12 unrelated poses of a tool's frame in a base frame.
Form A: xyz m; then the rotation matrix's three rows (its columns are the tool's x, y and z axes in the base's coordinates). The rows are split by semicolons.
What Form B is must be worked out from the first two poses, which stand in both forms.
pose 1, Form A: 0.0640 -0.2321 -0.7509; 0.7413 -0.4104 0.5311; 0.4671 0.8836 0.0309; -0.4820 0.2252 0.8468
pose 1, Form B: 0.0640 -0.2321 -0.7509 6.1 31.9 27.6
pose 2, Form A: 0.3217 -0.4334 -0.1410; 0.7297 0.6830 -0.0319; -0.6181 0.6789 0.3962; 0.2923 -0.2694 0.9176
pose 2, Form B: 0.3217 -0.4334 -0.1410 -21.5 -10.5 -42.1
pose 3, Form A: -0.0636 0.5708 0.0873; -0.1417 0.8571 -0.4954; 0.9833 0.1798 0.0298; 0.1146 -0.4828 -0.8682
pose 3, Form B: -0.0636 0.5708 0.0873 -99.3 -118.1 24.4
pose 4, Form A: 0.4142 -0.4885 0.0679; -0.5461 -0.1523 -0.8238; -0.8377 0.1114 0.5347; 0.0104 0.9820 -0.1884
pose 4, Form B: 0.4142 -0.4885 0.0679 55.2 -103.0 -84.6
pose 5, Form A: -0.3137 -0.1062 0.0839; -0.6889 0.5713 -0.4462; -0.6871 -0.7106 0.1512; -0.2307 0.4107 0.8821
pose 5, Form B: -0.3137 -0.1062 0.0839 27.8 -23.0 -134.6
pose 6, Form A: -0.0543 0.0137 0.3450; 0.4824 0.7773 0.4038; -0.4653 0.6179 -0.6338; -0.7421 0.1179 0.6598
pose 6, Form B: -0.0543 0.0137 0.3450 27.5 41.9 -45.4
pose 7, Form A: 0.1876 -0.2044 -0.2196; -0.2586 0.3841 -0.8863; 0.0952 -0.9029 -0.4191; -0.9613 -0.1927 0.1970
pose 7, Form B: 0.1876 -0.2044 -0.2196 102.2 33.9 -130.5
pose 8, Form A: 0.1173 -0.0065 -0.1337; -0.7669 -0.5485 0.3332; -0.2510 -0.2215 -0.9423; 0.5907 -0.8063 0.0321
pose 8, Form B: 0.1173 -0.0065 -0.1337 54.9 -103.9 120.1
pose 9, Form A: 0.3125 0.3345 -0.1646; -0.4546 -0.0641 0.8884; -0.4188 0.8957 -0.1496; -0.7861 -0.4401 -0.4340
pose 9, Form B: 0.3125 0.3345 -0.1646 -20.0 115.5 -24.5
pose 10, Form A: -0.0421 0.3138 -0.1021; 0.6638 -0.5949 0.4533; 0.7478 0.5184 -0.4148; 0.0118 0.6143 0.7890
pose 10, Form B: -0.0421 0.3138 -0.1021 35.9 15.4 46.8
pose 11, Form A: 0.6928 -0.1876 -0.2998; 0.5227 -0.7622 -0.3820; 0.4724 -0.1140 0.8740; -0.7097 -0.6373 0.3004
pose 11, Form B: 0.6928 -0.1876 -0.2998 -75.1 16.3 61.4
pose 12, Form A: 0.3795 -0.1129 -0.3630; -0.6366 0.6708 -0.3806; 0.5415 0.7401 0.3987; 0.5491 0.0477 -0.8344
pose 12, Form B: 0.3795 -0.1129 -0.3630 -52.5 -139.1 -19.3
